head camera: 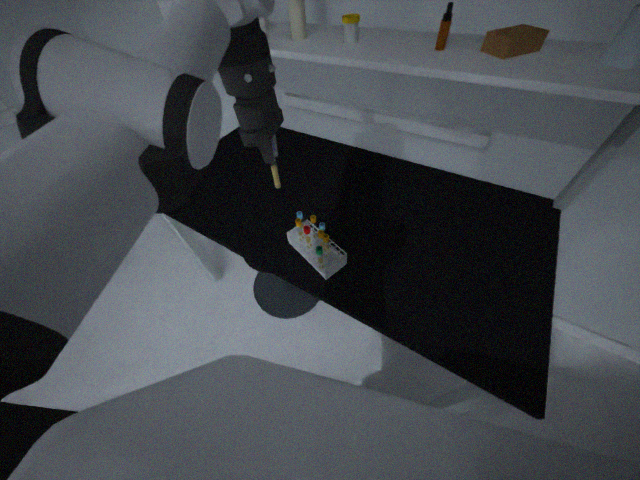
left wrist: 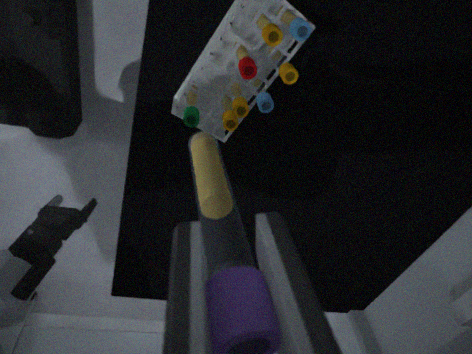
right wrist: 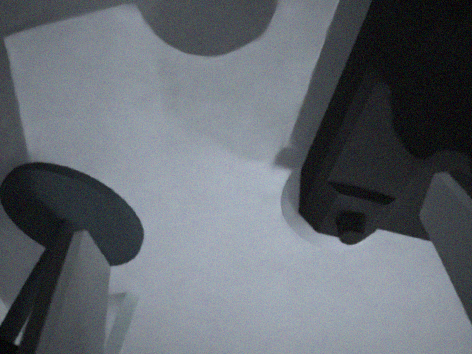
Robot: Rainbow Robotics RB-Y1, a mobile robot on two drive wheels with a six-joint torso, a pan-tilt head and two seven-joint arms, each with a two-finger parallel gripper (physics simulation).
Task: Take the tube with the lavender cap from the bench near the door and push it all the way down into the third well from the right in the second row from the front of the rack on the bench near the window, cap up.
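Places are measured from the robot's base along level axes (x ahead, y left, z up), in metres.
Where they show: left gripper, fingertip midpoint: (head camera: 272,159) (left wrist: 229,236); right gripper, fingertip midpoint: (left wrist: 77,198) (right wrist: 264,222).
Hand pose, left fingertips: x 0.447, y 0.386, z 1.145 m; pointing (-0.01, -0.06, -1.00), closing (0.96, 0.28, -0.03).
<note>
After its pixels a point has its place.
My left gripper (head camera: 272,157) {x 0.447, y 0.386, z 1.145 m} (left wrist: 229,236) {x 0.447, y 0.386, z 1.145 m} is shut on the tube with the lavender cap (head camera: 276,176) {x 0.438, y 0.376, z 1.109 m} (left wrist: 212,177) {x 0.441, y 0.390, z 1.119 m}. The lavender cap (left wrist: 243,307) {x 0.446, y 0.394, z 1.176 m} is toward the wrist camera, and the yellow-filled end points down, clear of the rack. The pale rack (head camera: 334,266) {x 0.455, y 0.249, z 0.804 m} (left wrist: 212,67) {x 0.468, y 0.323, z 0.777 m} stands on the black bench top (head camera: 439,258) {x 0.651, y -0.026, z 0.763 m} (left wrist: 325,175) {x 0.728, y 0.159, z 0.764 m}, lower right of the tube in the head camera. It holds several tubes, including one with a green cap (head camera: 318,250) {x 0.438, y 0.288, z 0.883 m} (left wrist: 191,116) {x 0.445, y 0.295, z 0.883 m} and one with a red cap (head camera: 306,229) {x 0.491, y 0.358, z 0.883 m} (left wrist: 247,68) {x 0.495, y 0.364, z 0.883 m}. My right gripper (right wrist: 264,222) {x 0.198, y -0.185, z 0.549 m} is open and empty.
A white shelf (head camera: 403,66) {x 0.822, y 0.229, z 1.218 m} above the bench holds a yellow-lidded jar (head camera: 351,29) {x 0.956, y 0.430, z 1.254 m}, an orange bottle (head camera: 443,35) {x 0.951, y 0.172, z 1.253 m} and a brown block (head camera: 516,42) {x 0.935, y 0.006, z 1.251 m}. A dark round disc (head camera: 285,298) {x 0.554, y 0.651, z 0.031 m} lies on the floor by the bench's near edge. Another dark disc shows by a right finger.
</note>
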